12 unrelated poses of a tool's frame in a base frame.
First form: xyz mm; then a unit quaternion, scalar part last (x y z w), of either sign.
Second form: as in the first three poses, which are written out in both.
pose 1, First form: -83.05 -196.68 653.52 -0.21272 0.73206 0.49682 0.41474
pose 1, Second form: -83.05 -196.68 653.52 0.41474 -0.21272 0.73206 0.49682
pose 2, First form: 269.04 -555.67 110.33 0.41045 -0.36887 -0.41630 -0.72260
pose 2, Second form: 269.04 -555.67 110.33 0.72260 -0.41045 0.36887 0.41630
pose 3, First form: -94.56 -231.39 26.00 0.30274 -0.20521 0.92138 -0.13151
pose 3, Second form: -94.56 -231.39 26.00 0.13151 -0.30274 0.20521 -0.92138
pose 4, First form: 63.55 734.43 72.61 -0.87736 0.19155 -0.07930 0.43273
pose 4, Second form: 63.55 734.43 72.61 0.43273 -0.87736 0.19155 -0.07930
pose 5, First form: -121.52 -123.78 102.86 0.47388 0.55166 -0.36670 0.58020
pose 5, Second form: -121.52 -123.78 102.86 0.58020 0.47388 0.55166 -0.36670
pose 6, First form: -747.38 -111.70 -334.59 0.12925 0.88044 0.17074 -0.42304
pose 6, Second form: -747.38 -111.70 -334.59 0.42304 -0.12925 -0.88044 -0.17074
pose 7, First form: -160.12 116.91 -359.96 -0.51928 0.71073 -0.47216 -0.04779
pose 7, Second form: -160.12 116.91 -359.96 0.04779 0.51928 -0.71073 0.47216
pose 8, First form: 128.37 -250.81 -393.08 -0.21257 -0.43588 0.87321 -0.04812
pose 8, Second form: 128.37 -250.81 -393.08 0.04812 0.21257 0.43588 -0.87321
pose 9, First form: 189.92 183.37 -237.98 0.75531 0.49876 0.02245 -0.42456
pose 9, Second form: 189.92 183.37 -237.98 0.42456 -0.75531 -0.49876 -0.02245
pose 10, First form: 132.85 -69.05 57.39 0.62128 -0.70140 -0.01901 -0.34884
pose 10, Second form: 132.85 -69.05 57.39 0.34884 -0.62128 0.70140 0.01901
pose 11, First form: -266.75 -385.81 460.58 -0.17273 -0.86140 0.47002 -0.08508
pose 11, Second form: -266.75 -385.81 460.58 0.08508 0.17273 0.86140 -0.47002
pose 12, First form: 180.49 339.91 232.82 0.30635 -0.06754 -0.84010 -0.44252
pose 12, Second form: 180.49 339.91 232.82 0.44252 -0.30635 0.06754 0.84010
